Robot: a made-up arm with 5 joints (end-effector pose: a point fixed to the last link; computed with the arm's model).
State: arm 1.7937 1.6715 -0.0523 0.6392 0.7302
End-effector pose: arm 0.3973 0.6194 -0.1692 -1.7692 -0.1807 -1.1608
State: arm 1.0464 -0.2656 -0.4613 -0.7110 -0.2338
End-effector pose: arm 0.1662 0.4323 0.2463 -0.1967 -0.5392 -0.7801
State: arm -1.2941 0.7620 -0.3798 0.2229 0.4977
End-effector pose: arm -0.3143 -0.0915 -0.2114 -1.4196 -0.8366 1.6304
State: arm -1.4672 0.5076 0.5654 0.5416 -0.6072
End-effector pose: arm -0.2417 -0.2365 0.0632 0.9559 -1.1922 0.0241
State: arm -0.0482 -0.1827 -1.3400 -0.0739 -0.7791
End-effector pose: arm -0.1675 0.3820 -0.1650 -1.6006 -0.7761 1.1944
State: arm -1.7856 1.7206 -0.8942 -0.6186 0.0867
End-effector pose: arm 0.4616 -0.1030 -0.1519 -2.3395 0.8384 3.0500
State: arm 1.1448 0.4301 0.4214 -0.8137 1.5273
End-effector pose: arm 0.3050 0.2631 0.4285 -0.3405 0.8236 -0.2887
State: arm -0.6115 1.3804 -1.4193 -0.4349 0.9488
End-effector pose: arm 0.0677 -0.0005 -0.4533 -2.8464 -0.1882 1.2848
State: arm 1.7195 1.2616 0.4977 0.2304 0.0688
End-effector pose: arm 0.4203 0.5556 0.2271 -0.8290 -0.2000 -1.0651
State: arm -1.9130 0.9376 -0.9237 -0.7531 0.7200
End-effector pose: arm 0.1492 -0.2211 -0.2775 -2.2846 0.2111 2.4592
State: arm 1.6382 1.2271 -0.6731 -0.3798 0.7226
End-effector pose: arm 0.2444 0.6044 -0.0809 -1.8901 0.4992 -0.8067
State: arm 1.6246 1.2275 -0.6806 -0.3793 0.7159
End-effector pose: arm 0.2351 0.6055 -0.0818 -1.8882 0.4964 -0.7848
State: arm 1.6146 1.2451 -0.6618 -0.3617 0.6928
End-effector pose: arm 0.2233 0.6092 -0.0770 -1.8595 0.4839 -0.7418
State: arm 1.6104 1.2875 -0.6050 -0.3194 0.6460
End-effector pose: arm 0.2079 0.6160 -0.0641 -1.7949 0.4553 -0.6720
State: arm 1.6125 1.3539 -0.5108 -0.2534 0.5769
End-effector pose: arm 0.1899 0.6248 -0.0439 -1.7018 0.4078 -0.5858
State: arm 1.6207 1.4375 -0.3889 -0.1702 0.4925
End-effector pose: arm 0.1722 0.6339 -0.0189 -1.5973 0.3436 -0.5026
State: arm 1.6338 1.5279 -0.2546 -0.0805 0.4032
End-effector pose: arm 0.1587 0.6417 0.0075 -1.4984 0.2722 -0.4388
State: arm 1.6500 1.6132 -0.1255 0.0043 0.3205
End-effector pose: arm 0.1520 0.6477 0.0318 -1.4167 0.2054 -0.4019
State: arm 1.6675 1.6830 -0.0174 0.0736 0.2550
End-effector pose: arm 0.1528 0.6519 0.0515 -1.3574 0.1542 -0.3902
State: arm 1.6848 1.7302 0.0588 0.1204 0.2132
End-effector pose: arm 0.1593 0.6543 0.0653 -1.3206 0.1236 -0.3966
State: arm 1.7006 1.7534 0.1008 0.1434 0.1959
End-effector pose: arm 0.1691 0.6553 0.0733 -1.3028 0.1123 -0.4133
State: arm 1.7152 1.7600 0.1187 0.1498 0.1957
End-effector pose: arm 0.1804 0.6553 0.0772 -1.2971 0.1140 -0.4350
